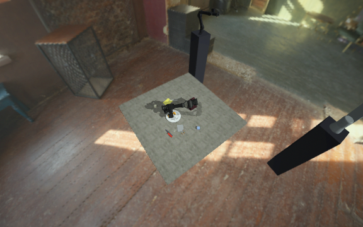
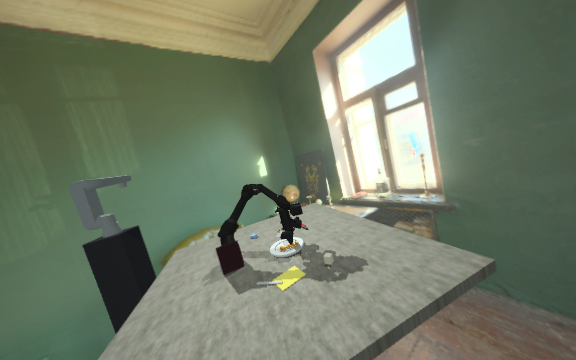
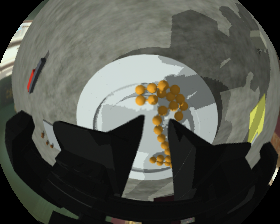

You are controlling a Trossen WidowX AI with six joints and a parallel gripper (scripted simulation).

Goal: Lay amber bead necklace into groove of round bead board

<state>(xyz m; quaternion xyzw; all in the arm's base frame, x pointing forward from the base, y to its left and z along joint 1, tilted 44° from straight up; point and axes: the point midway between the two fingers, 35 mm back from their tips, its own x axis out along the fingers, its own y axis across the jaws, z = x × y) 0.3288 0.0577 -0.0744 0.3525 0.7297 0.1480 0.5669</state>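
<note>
The board is 30 mm behind my gripper tip, 20 mm to the left of it and 20 mm below it. Round my gripper tip: grey square: 230 mm to the left, 20 mm below, 20 mm behind; small white cube: 250 mm to the right, 110 mm ahead; yellow card: 250 mm to the right, 80 mm behind, 20 mm below.
</note>
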